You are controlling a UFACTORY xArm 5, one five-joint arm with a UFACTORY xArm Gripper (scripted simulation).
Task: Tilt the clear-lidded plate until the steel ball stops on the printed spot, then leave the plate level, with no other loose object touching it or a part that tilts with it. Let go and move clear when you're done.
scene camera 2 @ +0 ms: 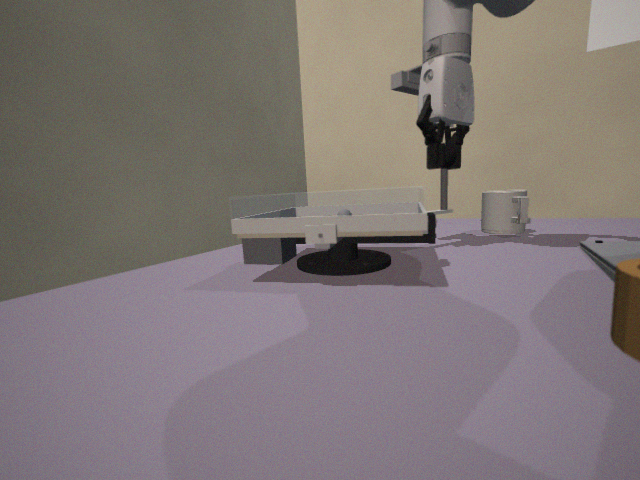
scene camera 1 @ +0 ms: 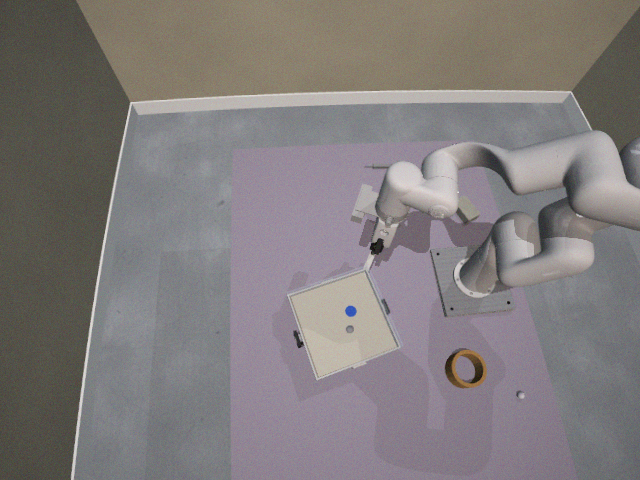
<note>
In view: the gripper (scene camera 2: pixel 443 169) and a black pivot stand (scene camera 2: pixel 344 258).
</note>
